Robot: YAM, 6 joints.
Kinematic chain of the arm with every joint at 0, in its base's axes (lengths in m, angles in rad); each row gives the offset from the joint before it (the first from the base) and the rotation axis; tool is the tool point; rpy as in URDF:
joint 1: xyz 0 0 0.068 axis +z
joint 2: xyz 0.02 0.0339 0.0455 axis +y
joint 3: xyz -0.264 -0.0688 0 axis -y
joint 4: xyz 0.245 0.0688 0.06 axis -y
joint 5: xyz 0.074 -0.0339 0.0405 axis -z
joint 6: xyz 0.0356 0 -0.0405 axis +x
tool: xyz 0 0 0 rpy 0 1.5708 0
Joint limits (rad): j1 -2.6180..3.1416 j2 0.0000..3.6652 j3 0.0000..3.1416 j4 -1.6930..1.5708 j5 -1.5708..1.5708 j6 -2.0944..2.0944
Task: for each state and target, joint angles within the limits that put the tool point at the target. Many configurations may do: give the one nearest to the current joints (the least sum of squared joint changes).
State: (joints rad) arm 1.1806 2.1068 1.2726 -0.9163 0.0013 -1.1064
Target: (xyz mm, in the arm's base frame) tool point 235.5 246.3 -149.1
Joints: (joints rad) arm 0.8116 2.8893 1.5222 -0.6089 0.0364 -1.1064
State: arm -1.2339 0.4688 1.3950 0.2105 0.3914 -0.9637
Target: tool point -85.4 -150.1 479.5
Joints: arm -1.9863 0.8879 1.1450 0.1430 0.5154 -0.9637
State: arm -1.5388 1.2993 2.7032 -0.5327 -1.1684 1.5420
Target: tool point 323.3 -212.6 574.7
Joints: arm -0.6604 2.0302 2.6664 -0.2972 -1.0241 1.5420
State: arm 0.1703 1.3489 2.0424 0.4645 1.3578 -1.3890
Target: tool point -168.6 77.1 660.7
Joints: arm -0.6125 0.9603 2.3734 0.5200 1.2558 -1.3890
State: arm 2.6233 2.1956 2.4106 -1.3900 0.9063 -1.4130
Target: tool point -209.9 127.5 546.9
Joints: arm 2.7114 1.7017 2.5759 -1.4844 0.9205 -1.4130
